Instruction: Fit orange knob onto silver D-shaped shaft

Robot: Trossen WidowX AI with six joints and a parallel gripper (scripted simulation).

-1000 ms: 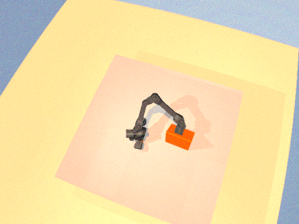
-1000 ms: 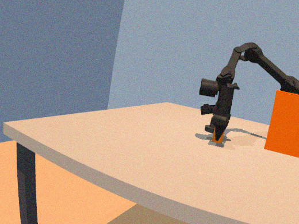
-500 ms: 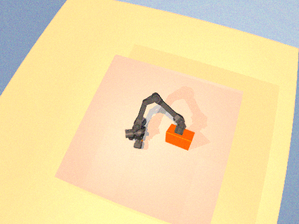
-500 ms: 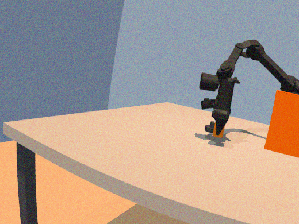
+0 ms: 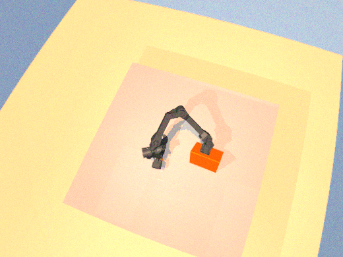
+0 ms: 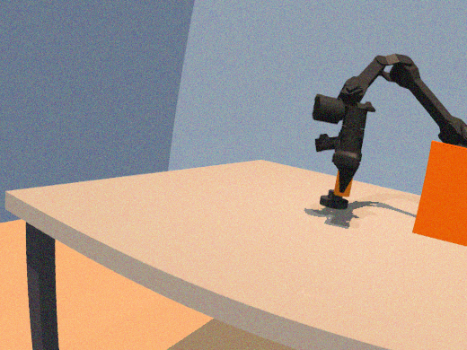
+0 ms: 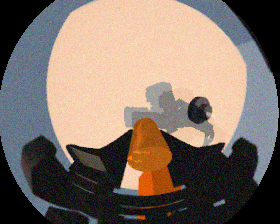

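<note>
The dark round pedestal is 17 cm to the right of my gripper tip, 6 cm ahead of it and 5 cm below it. The rest, counted from my gripper tip: orange knob 3 cm above.
</note>
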